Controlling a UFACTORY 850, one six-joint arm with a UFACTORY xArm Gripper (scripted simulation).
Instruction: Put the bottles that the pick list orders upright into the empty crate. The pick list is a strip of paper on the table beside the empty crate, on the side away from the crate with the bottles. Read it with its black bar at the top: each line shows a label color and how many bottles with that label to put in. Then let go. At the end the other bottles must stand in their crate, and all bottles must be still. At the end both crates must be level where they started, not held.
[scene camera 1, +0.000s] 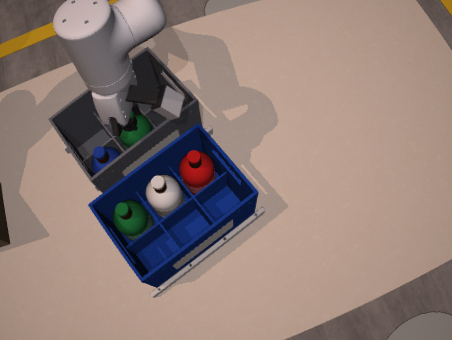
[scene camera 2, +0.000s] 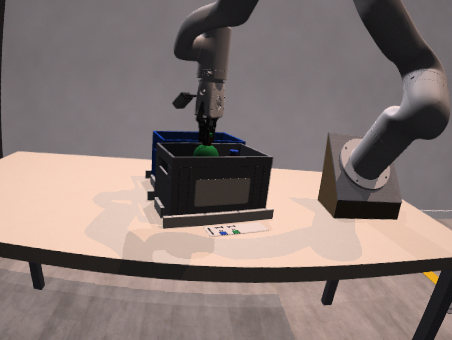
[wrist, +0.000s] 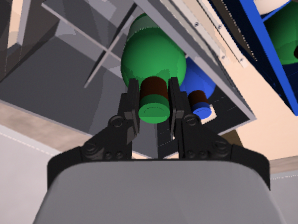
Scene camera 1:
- gripper: 131, 121
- red bottle: 197, 170
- white bottle: 164, 199
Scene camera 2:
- gripper: 206, 142
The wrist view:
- gripper: 153, 90
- green bottle: 150, 55
